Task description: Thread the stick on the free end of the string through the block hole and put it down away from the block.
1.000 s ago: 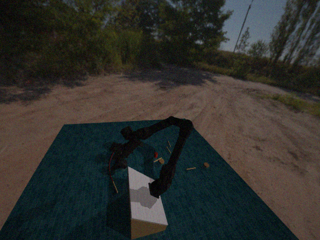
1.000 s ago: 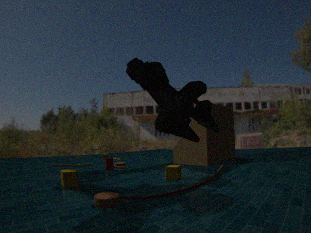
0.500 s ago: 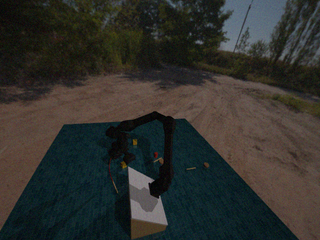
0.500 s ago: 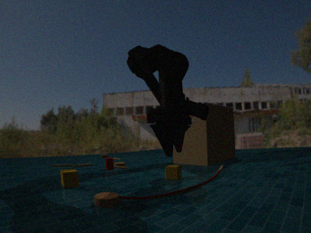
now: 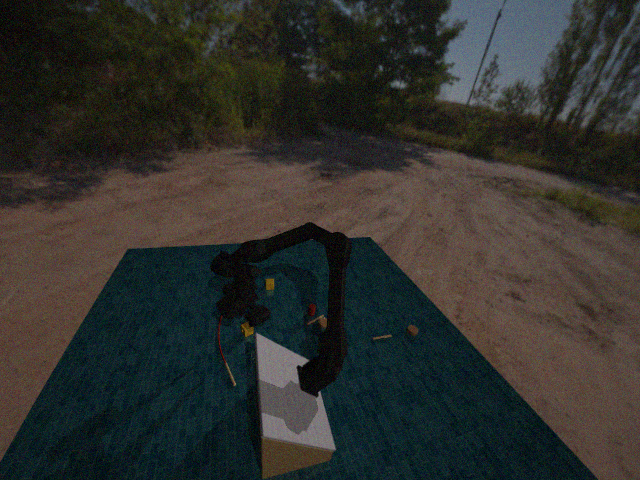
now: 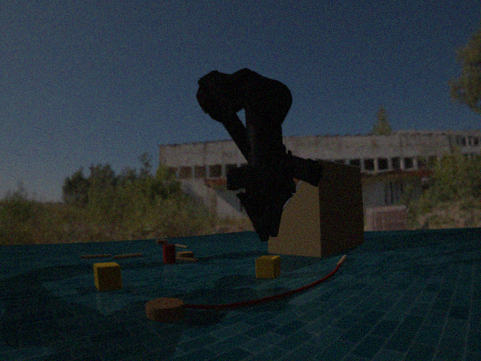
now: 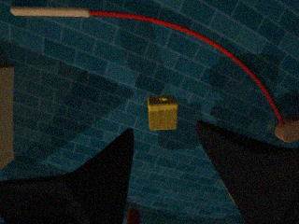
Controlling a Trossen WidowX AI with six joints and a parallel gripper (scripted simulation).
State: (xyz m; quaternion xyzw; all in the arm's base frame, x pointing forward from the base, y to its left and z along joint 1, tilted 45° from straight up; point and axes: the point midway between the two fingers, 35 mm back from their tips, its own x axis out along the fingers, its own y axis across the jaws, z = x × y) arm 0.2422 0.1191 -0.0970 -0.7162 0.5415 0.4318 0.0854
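Now: the thin wooden stick 130 mm behind my gripper tip, 50 mm to the left of it and 60 mm below it. Round my gripper tip: red cylinder 70 mm ahead, 230 mm to the right, 40 mm below.
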